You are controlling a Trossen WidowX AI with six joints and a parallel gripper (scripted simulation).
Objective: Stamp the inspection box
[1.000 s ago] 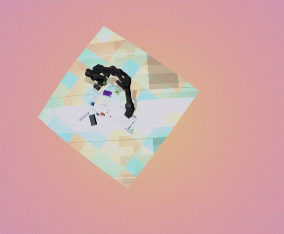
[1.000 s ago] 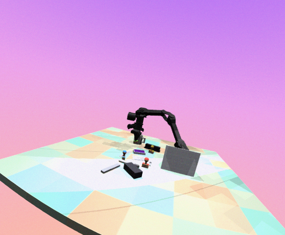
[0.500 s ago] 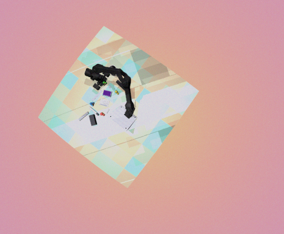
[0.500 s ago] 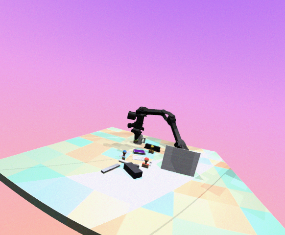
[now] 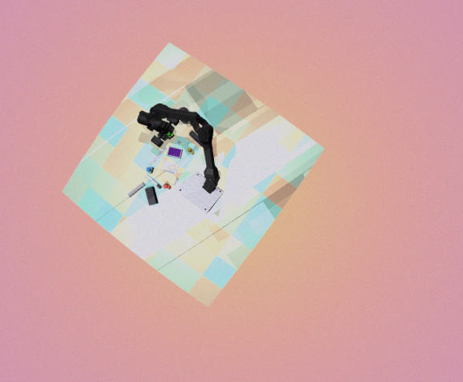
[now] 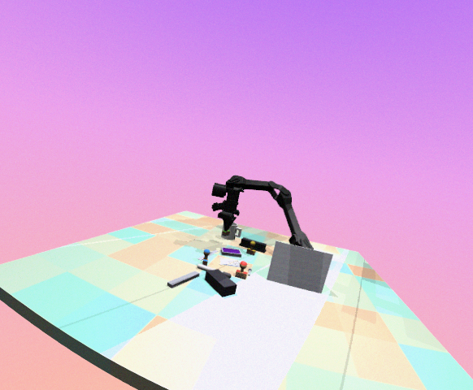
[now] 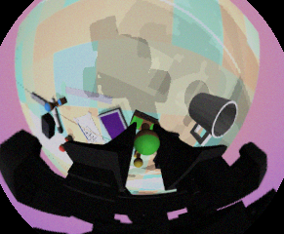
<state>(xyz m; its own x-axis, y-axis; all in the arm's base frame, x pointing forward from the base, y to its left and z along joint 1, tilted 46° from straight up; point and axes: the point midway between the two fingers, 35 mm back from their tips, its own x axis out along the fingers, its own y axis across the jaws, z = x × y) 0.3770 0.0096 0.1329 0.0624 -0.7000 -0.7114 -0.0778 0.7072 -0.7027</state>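
The purple ink pad is 60 mm behind my gripper tip, 60 mm to the left of it and 80 mm below it. The rest, counted from my gripper tip: green-knobbed stamp (right at my gripper tip); then yellow-knobbed stamp (140 mm behind, 10 mm to the right, 60 mm below); then white card (100 mm behind, 150 mm to the left, 90 mm below).
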